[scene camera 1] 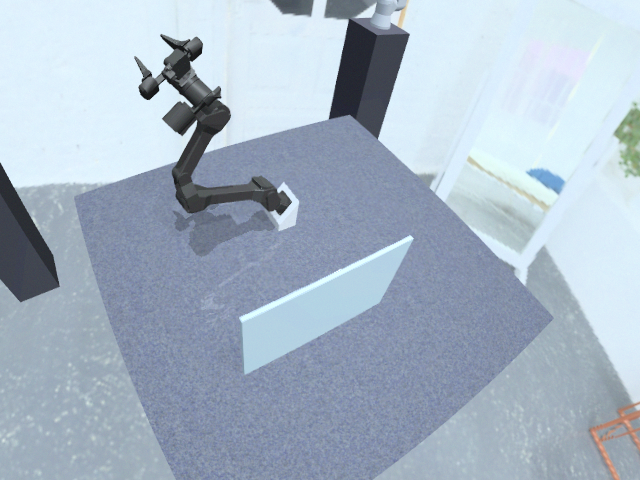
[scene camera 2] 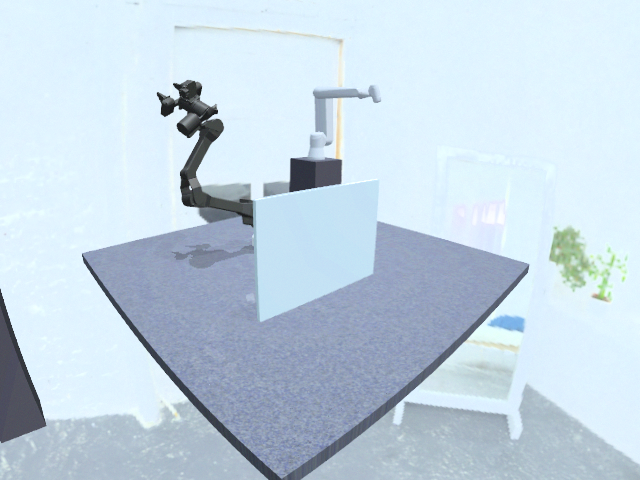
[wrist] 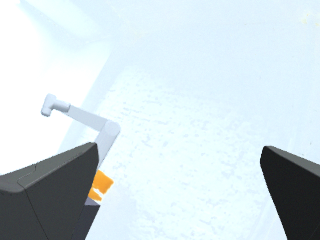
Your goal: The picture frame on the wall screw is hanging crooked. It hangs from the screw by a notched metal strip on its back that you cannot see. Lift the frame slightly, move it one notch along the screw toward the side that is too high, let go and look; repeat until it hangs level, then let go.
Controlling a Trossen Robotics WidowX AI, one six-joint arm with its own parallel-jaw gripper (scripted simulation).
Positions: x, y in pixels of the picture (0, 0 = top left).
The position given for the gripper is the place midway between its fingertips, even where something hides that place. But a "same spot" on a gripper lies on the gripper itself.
The gripper shows in scene camera 1, in scene camera 2 [165, 88] and in the wrist view. One and the same spot on the gripper: [wrist: 52, 192] is [scene camera 1: 144, 66]. The same spot on a wall panel: [scene camera 2: 308, 243] is [scene camera 1: 305, 319].
